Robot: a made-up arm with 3 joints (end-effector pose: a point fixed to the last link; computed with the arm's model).
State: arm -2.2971 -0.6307 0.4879
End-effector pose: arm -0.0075 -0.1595 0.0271 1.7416 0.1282 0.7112
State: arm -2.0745 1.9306 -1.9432
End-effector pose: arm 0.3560 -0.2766 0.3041 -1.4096 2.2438 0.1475
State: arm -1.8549 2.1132 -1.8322
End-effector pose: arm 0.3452 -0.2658 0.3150 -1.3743 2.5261 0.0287
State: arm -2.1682 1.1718 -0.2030
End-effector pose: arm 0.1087 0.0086 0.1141 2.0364 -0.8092 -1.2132
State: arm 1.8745 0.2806 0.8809
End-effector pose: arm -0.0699 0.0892 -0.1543 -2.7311 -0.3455 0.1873
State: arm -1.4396 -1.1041 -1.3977
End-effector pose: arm -0.3038 0.0612 0.2674 2.4466 1.5242 0.0319
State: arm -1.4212 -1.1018 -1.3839
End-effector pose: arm -0.3027 0.0652 0.2630 2.4233 1.5098 0.0282
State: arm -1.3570 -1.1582 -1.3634
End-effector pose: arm -0.3060 0.0596 0.2578 2.3192 1.5507 -0.0050
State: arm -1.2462 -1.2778 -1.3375
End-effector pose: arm -0.3104 0.0429 0.2570 2.1332 1.6466 -0.0752
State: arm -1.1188 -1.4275 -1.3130
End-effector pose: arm -0.3095 0.0221 0.2667 1.9173 1.7625 -0.1717
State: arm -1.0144 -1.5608 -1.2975
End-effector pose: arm -0.3029 0.0061 0.2834 1.7381 1.8615 -0.2653
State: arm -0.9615 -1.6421 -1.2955
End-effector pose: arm -0.2966 -0.0029 0.2973 1.6416 1.9237 -0.3243
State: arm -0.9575 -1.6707 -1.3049
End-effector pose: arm -0.2948 -0.0081 0.3043 1.6233 1.9529 -0.3427
